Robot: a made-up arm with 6 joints. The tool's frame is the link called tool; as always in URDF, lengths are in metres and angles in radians. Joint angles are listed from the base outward. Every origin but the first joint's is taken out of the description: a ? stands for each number. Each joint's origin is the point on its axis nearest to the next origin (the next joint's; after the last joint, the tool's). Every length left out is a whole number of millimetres.
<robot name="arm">
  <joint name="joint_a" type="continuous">
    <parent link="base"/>
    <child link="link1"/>
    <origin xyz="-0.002 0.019 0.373"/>
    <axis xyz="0 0 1"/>
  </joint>
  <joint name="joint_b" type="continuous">
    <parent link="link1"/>
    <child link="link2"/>
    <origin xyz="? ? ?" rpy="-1.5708 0 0"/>
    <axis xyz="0 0 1"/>
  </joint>
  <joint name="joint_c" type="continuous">
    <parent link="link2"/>
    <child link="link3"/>
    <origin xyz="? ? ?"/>
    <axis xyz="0 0 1"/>
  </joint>
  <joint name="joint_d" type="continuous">
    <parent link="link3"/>
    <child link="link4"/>
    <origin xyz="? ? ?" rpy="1.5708 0 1.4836"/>
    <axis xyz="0 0 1"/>
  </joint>
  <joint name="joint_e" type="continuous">
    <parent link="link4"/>
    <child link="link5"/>
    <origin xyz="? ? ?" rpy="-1.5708 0 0"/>
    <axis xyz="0 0 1"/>
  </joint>
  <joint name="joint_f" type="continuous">
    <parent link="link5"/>
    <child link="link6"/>
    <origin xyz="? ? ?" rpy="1.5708 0 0"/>
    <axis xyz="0 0 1"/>
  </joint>
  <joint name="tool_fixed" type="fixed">
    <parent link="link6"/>
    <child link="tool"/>
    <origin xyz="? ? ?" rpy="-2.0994 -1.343 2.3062"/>
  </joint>
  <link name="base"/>
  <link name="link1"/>
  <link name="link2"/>
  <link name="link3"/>
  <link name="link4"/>
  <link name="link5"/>
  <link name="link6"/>
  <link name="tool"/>
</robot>
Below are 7 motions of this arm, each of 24 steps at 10 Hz.
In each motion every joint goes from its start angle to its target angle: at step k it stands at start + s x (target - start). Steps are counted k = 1, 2, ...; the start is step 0. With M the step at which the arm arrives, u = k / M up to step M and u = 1 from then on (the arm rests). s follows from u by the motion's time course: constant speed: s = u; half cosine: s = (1 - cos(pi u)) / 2; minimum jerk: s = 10 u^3 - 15 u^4 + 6 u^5.
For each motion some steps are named. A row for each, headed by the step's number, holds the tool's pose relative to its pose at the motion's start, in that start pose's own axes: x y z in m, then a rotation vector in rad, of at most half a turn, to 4 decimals.
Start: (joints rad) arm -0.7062 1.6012 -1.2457 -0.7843 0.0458 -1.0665
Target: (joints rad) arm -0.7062 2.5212 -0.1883 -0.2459 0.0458 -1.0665
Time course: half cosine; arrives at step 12
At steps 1, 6, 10, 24:
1: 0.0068 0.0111 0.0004 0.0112 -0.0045 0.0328
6: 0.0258 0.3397 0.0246 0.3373 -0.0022 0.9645
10: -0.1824 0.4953 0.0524 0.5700 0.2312 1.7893
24: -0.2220 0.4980 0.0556 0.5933 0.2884 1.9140

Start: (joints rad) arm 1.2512 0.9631 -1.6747 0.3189 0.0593 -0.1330
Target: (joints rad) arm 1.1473 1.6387 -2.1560 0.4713 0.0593 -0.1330
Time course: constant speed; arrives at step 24
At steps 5, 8, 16, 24:
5: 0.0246 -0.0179 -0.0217 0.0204 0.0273 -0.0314
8: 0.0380 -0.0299 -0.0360 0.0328 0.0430 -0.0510
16: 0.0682 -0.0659 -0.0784 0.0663 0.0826 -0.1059
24: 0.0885 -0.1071 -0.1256 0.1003 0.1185 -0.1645

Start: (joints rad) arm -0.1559 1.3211 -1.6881 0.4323 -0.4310 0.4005
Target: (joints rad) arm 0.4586 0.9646 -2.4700 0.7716 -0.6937 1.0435
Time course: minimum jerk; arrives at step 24
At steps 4, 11, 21, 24:
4: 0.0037 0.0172 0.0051 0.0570 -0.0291 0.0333
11: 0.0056 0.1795 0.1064 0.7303 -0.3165 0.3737
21: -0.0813 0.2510 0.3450 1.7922 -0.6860 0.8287
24: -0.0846 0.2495 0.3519 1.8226 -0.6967 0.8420

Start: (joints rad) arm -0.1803 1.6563 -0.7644 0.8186 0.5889 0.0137
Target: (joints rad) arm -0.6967 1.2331 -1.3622 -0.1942 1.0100 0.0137
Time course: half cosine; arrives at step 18
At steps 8, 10, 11, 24:
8: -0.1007 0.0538 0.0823 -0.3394 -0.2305 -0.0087
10: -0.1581 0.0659 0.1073 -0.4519 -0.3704 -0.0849
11: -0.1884 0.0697 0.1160 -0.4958 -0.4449 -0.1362
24: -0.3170 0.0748 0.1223 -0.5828 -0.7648 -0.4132

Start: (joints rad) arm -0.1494 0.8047 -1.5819 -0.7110 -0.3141 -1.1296
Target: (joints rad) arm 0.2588 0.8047 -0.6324 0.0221 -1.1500 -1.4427
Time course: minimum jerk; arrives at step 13
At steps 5, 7, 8, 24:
5: 0.0036 0.0824 0.0297 0.2418 -0.1575 -0.0328
7: -0.0143 0.1540 0.0664 0.4684 -0.2090 -0.0728
8: -0.0305 0.1859 0.0853 0.5676 -0.1992 -0.0857
24: -0.0810 0.2461 0.1236 0.7321 -0.1144 -0.0826

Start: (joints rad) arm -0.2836 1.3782 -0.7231 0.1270 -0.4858 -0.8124
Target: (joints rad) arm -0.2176 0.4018 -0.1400 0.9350 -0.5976 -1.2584
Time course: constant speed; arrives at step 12
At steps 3, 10, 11, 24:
3: -0.0378 -0.0049 0.0151 0.0490 -0.0699 -0.1292
10: -0.1132 0.0012 0.0092 0.2134 -0.1904 -0.3953
11: -0.1210 0.0038 0.0045 0.2428 -0.2025 -0.4273
24: -0.1277 0.0067 -0.0008 0.2736 -0.2133 -0.4575

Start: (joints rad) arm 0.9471 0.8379 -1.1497 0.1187 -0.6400 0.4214
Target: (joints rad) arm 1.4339 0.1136 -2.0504 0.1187 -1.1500 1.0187
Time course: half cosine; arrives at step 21
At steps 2, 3, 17, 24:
2: 0.0049 0.0108 0.0096 0.0223 -0.0366 0.0315
3: 0.0102 0.0239 0.0219 0.0500 -0.0815 0.0702
17: -0.2387 0.1947 0.4920 0.8657 -1.4783 1.3529
24: -0.2952 0.1752 0.5202 0.8993 -1.6224 1.4934

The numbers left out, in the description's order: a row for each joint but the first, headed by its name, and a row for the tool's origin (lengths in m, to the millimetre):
joint_b: 0.024 0.017 0
joint_c: -0.206 -0.003 0
joint_d: 0.288 -0.057 0
joint_e: -0.009 -0.018 0
joint_f: 0.002 -0.09 0
tool: 0.008 0.016 0

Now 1 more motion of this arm.
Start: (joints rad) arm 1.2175 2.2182 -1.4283 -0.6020 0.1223 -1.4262
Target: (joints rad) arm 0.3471 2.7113 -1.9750 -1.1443 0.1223 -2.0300
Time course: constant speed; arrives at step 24
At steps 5, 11, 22, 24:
5: 0.0117 0.0144 -0.0865 -0.0746 0.1504 0.0508
11: 0.0145 0.0533 -0.1887 -0.1622 0.3165 0.1535
22: -0.0122 0.1812 -0.3489 -0.3137 0.5463 0.4465
24: -0.0211 0.2111 -0.3718 -0.3395 0.5738 0.5119

